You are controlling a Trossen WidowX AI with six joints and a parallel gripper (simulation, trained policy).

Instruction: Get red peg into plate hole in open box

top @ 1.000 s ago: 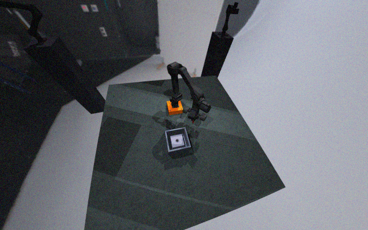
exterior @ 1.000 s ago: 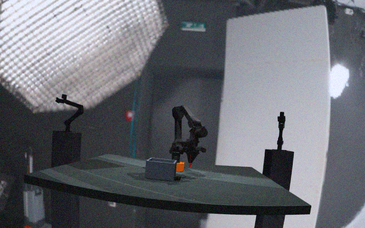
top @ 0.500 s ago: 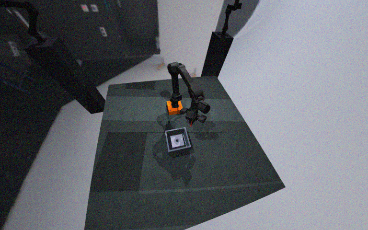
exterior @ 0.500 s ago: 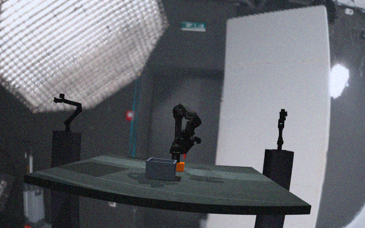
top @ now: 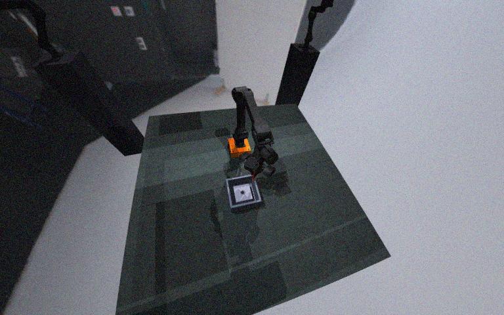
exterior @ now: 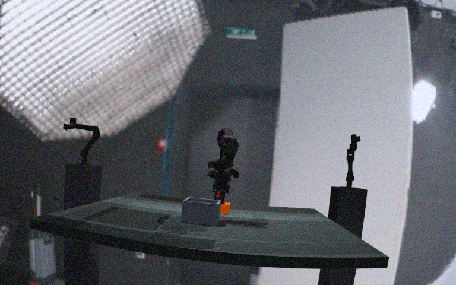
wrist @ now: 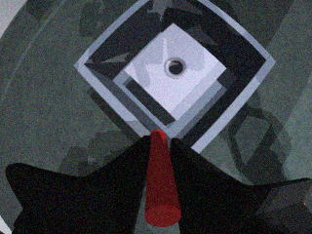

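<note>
The grey box is 40 mm ahead of my gripper tip, 60 mm to the right of it and 120 mm below it. Also, from my gripper tip: red peg 10 mm behind, 10 mm to the left, 10 mm above.
</note>
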